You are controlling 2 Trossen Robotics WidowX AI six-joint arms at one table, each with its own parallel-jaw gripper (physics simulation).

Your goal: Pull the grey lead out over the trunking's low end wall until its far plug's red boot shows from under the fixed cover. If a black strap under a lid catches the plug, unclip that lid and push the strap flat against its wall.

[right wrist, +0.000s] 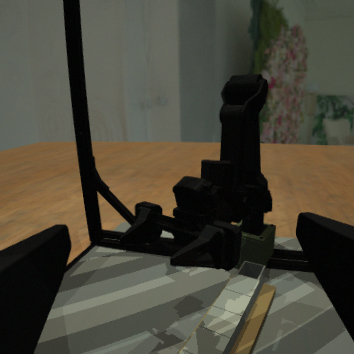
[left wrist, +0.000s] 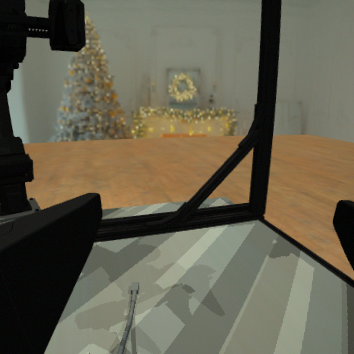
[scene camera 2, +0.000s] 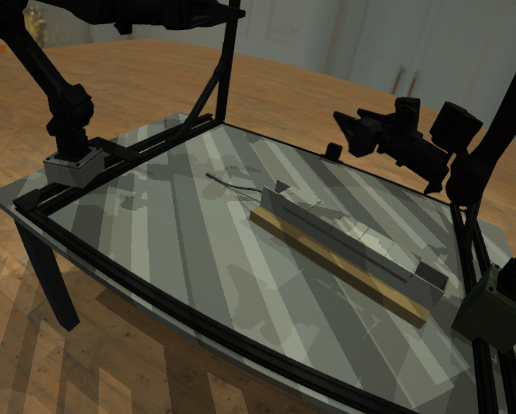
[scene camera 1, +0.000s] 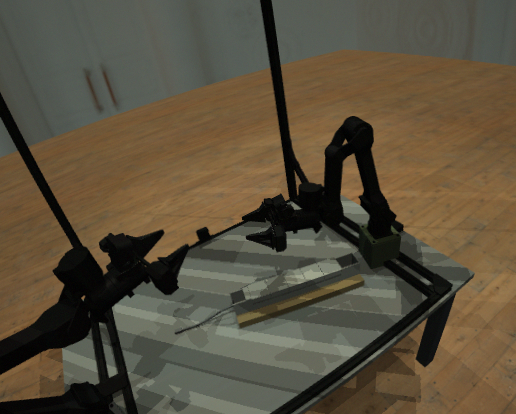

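Pixels of known places: left gripper, fingertip midpoint: (right wrist: 143, 250) (left wrist: 218, 208) (scene camera 2: 346, 111) (scene camera 1: 243, 227); right gripper, fingertip midpoint: (right wrist: 184, 230) (scene camera 2: 241, 13) (scene camera 1: 175, 238); left arm's base at its link origin: (right wrist: 251, 227) (scene camera 2: 514, 290) (scene camera 1: 379, 231); right arm's base at its link origin: (left wrist: 14, 207) (scene camera 2: 73, 154).
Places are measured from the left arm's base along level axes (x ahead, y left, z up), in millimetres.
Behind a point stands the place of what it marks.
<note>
The grey trunking (scene camera 1: 239, 310) @[x 488, y 115, z -65 mm] (scene camera 2: 425, 289) @[x 131, y 79, z -49 mm] lies across the table with a row of pale lids (scene camera 1: 312, 270) @[x 249, y 61, z -31 mm] (scene camera 2: 375, 241) @[x 254, y 69, z -31 mm] (right wrist: 220, 315) on top, and open stretches at both ends. The grey lead (scene camera 1: 218, 313) @[x 553, y 99, z -76 mm] (scene camera 2: 242, 188) @[x 574, y 101, z -86 mm] (left wrist: 131, 315) @[x 618, y 100, z -98 mm] runs from one end of it onto the table; its loose end has a small plug (left wrist: 134, 288) @[x 678, y 108, z -100 mm]. No red boot or black strap shows. My left gripper (scene camera 1: 245, 228) @[x 419, y 13, z 149 mm] (scene camera 2: 347, 113) @[x 419, y 13, z 149 mm] (left wrist: 218, 208) @[x 419, y 13, z 149 mm] (right wrist: 143, 250) @[x 419, y 13, z 149 mm] is open and empty above the table, behind the trunking. My right gripper (scene camera 1: 175, 239) @[x 561, y 185, z 289 mm] is open and empty, high behind the lead's loose end.
A wooden bar (scene camera 1: 300, 302) @[x 308, y 125, z -84 mm] (scene camera 2: 340, 265) @[x 281, y 119, z -84 mm] (right wrist: 257, 315) @[x 209, y 105, z -84 mm] lies along the trunking's front side. Black rails (scene camera 1: 345, 376) @[x 262, y 365, z -102 mm] (scene camera 2: 200, 318) @[x 350, y 383, z -93 mm] edge the table, and an upright post (scene camera 1: 278, 100) @[x 189, y -448, z 348 mm] (left wrist: 267, 100) @[x 977, y -155, z 196 mm] stands at a corner. A small black block (scene camera 1: 202, 233) @[x 588, y -301, z -62 mm] (scene camera 2: 333, 151) @[x 583, y -302, z -73 mm] sits on the rear edge.
</note>
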